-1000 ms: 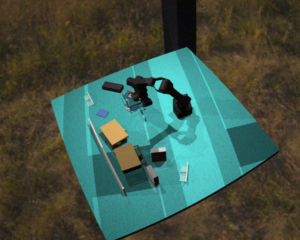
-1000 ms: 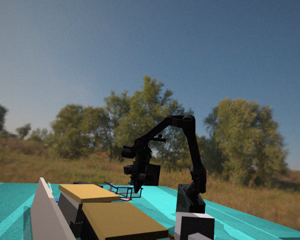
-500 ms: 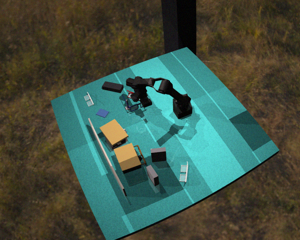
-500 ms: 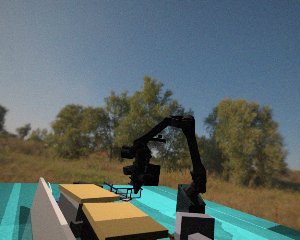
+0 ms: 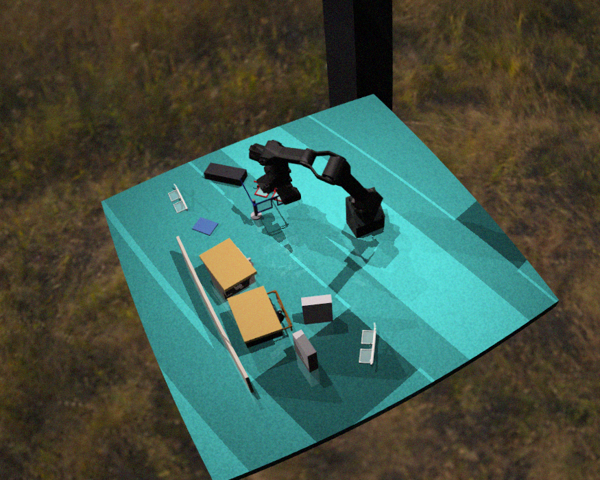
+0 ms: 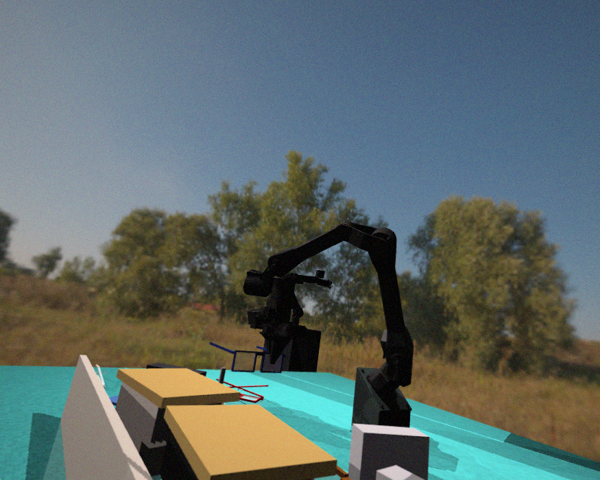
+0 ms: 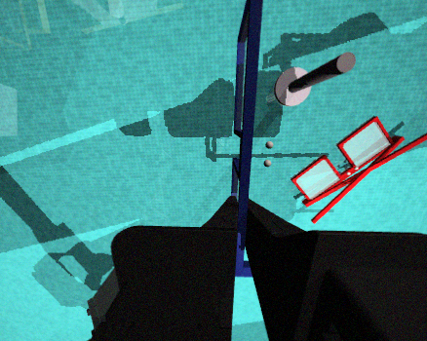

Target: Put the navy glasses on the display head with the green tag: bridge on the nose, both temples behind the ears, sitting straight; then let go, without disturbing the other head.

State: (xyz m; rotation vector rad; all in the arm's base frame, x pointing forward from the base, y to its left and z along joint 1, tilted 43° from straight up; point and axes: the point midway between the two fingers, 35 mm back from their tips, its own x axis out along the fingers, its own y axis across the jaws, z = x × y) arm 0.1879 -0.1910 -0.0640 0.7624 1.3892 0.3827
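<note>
Right now the round base is 80 mm ahead of my gripper tip, 90 mm to the right of it and 90 mm below it. From my gripper tip the other things lie so: blue flat patch 250 mm ahead, 160 mm to the right, 110 mm below; then long board 420 mm ahead, 210 mm to the left, 60 mm below; then dark box 60 mm ahead, 330 mm to the right, 90 mm below.
</note>
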